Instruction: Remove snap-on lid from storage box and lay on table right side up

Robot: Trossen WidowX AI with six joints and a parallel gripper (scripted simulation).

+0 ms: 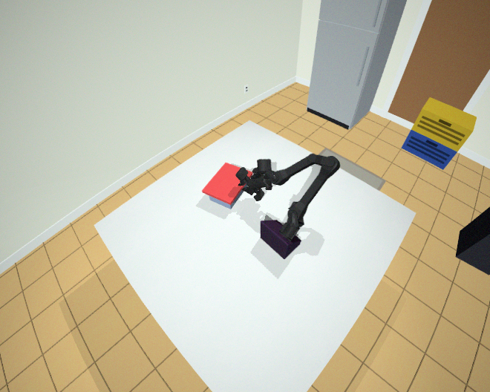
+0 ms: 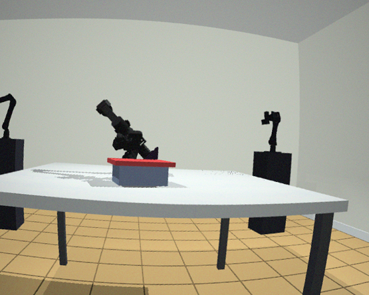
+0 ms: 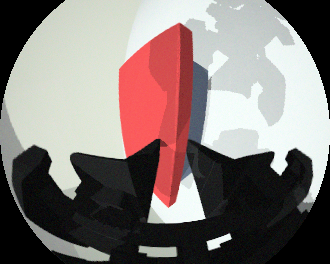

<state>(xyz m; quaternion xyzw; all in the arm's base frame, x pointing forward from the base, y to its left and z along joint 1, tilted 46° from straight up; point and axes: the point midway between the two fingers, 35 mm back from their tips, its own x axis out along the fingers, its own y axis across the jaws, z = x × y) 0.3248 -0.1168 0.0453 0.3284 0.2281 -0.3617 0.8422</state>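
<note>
Now: the red lid 7 cm ahead of my gripper tip, 1 cm to the left of it and 1 cm above it. The rest, counted from my gripper tip: blue-grey storage box 7 cm ahead, 1 cm to the left, 4 cm below.
</note>
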